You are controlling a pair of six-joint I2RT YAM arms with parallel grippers.
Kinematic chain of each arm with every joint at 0, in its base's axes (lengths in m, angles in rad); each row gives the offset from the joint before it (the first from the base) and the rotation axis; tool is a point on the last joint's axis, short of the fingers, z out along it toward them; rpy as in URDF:
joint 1: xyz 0 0 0.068 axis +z
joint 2: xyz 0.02 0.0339 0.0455 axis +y
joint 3: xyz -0.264 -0.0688 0 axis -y
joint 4: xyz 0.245 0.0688 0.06 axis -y
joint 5: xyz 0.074 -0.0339 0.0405 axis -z
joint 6: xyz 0.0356 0 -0.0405 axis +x
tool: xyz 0 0 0 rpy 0 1.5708 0
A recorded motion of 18 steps. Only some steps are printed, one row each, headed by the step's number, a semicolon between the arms.
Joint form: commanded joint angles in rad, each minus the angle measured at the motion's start. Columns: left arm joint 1, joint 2, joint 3, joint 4, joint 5, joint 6; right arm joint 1, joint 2, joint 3, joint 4, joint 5, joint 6.
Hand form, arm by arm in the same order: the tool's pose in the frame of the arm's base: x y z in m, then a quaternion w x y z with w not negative. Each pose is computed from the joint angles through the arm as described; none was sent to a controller.
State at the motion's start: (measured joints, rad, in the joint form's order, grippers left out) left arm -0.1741 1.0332 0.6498 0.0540 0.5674 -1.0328; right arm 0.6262 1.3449 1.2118 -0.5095 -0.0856 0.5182
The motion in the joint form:
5: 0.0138 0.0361 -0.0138 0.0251 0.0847 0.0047; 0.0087 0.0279 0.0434 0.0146 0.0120 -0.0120
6: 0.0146 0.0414 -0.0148 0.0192 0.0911 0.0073; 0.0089 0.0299 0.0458 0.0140 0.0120 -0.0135
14: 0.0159 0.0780 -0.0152 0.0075 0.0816 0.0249; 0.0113 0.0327 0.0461 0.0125 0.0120 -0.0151
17: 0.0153 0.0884 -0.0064 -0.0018 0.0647 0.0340; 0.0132 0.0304 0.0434 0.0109 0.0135 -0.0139
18: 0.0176 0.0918 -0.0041 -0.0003 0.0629 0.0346; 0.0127 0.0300 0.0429 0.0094 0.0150 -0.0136
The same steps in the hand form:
5: 0.2301 -0.0591 0.2611 0.30142 -0.16074 0.78230 -0.52088; 0.2464 0.1848 0.3402 0.37010 -0.07395 0.88386 0.27630
6: 0.2305 -0.0591 0.2591 0.29586 -0.16096 0.78471 -0.52038; 0.2468 0.1851 0.3404 0.37021 -0.07470 0.88384 0.27602
14: 0.2354 -0.0593 0.2497 0.28514 -0.16857 0.79513 -0.50799; 0.2468 0.1861 0.3396 0.36858 -0.07647 0.88462 0.27524
17: 0.2376 -0.0594 0.2494 0.28805 -0.17207 0.79818 -0.50033; 0.2459 0.1861 0.3392 0.36777 -0.07643 0.88510 0.27479
18: 0.2386 -0.0589 0.2495 0.28944 -0.17317 0.79798 -0.49946; 0.2459 0.1858 0.3390 0.36756 -0.07574 0.88554 0.27382

